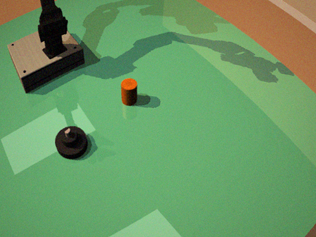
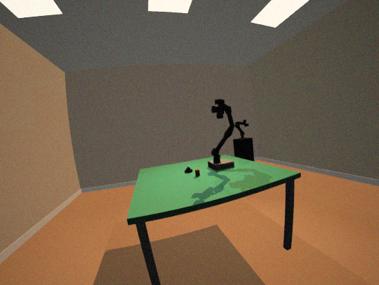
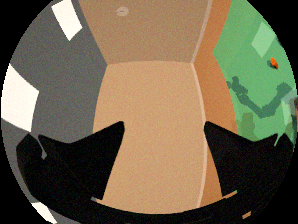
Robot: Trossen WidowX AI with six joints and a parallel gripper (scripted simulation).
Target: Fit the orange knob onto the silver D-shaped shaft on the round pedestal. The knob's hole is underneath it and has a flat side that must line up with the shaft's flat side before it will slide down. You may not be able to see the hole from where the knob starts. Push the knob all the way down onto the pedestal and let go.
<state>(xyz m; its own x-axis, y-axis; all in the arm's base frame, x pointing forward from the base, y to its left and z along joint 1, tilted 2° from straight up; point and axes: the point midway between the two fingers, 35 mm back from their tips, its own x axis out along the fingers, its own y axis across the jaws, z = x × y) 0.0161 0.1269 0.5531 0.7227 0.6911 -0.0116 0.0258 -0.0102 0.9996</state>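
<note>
My gripper tip is 570 mm above the orange knob, 240 mm short of it and 80 mm to the left of it. Also, from my gripper tip: pedestal 580 mm below, 280 mm to the right, 260 mm ahead.
</note>
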